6 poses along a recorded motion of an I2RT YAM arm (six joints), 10 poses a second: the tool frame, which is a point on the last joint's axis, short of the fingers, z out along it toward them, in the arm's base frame.
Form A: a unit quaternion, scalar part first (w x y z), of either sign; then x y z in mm.
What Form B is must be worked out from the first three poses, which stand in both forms.
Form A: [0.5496 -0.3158 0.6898 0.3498 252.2 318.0 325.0]
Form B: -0.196 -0.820 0.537 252.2; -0.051 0.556 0.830 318.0; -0.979 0.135 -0.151 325.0; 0 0 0 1
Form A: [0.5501 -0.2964 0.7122 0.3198 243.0 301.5 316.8]
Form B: -0.219 -0.774 0.594 243.0; -0.070 0.620 0.782 301.5; -0.973 0.129 -0.190 316.8; 0 0 0 1
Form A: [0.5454 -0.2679 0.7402 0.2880 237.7 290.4 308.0]
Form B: -0.262 -0.711 0.653 237.7; -0.082 0.691 0.719 290.4; -0.962 0.134 -0.239 308.0; 0 0 0 1
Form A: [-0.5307 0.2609 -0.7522 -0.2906 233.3 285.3 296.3]
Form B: -0.301 -0.701 0.647 233.3; -0.084 0.695 0.714 285.3; -0.950 0.160 -0.268 296.3; 0 0 0 1
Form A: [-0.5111 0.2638 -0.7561 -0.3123 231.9 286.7 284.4]
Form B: -0.338 -0.718 0.608 231.9; -0.080 0.666 0.742 286.7; -0.938 0.203 -0.283 284.4; 0 0 0 1
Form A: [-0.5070 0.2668 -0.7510 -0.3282 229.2 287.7 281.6]
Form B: -0.344 -0.734 0.586 229.2; -0.068 0.642 0.764 287.7; -0.937 0.222 -0.270 281.6; 0 0 0 1
